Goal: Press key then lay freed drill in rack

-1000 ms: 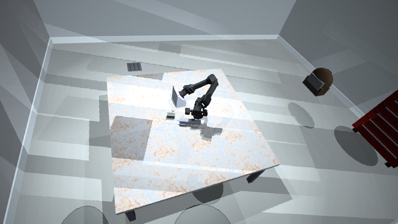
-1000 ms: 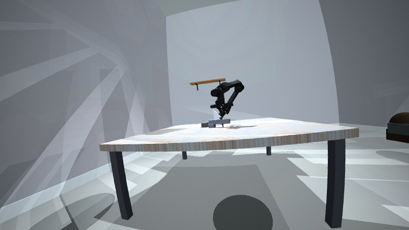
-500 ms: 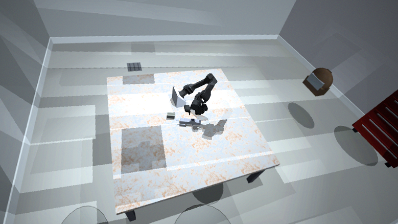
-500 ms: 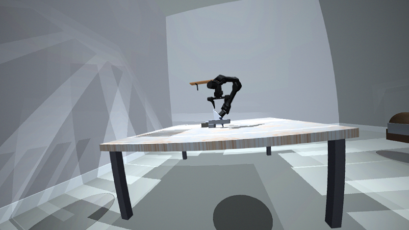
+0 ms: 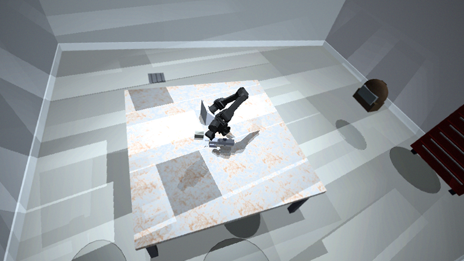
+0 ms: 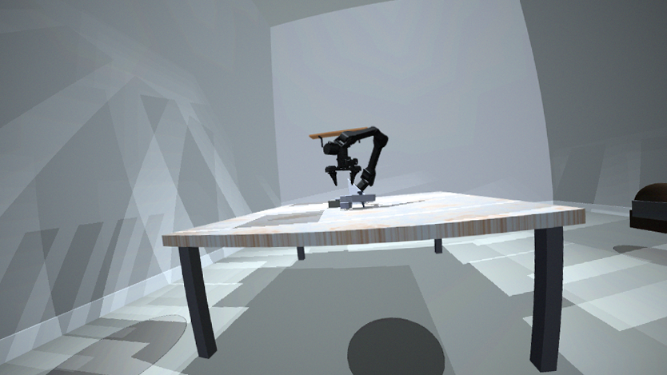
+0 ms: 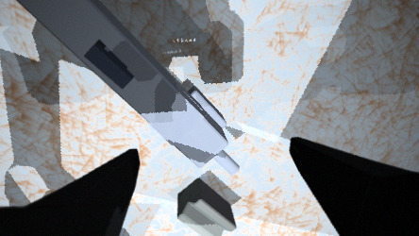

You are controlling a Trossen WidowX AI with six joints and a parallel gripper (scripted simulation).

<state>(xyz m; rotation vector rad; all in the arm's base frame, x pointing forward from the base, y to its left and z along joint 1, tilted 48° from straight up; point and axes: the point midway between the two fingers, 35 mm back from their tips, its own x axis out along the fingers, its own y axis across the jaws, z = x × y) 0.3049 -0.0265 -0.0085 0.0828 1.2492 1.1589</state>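
Now: gripper tip 2 cm past the drill and 7 cm above it. The rest, counted from my gripper tip: rack (11 cm behind, 9 cm to the right, 10 cm below); then dark key (8 cm to the left, 7 cm below).
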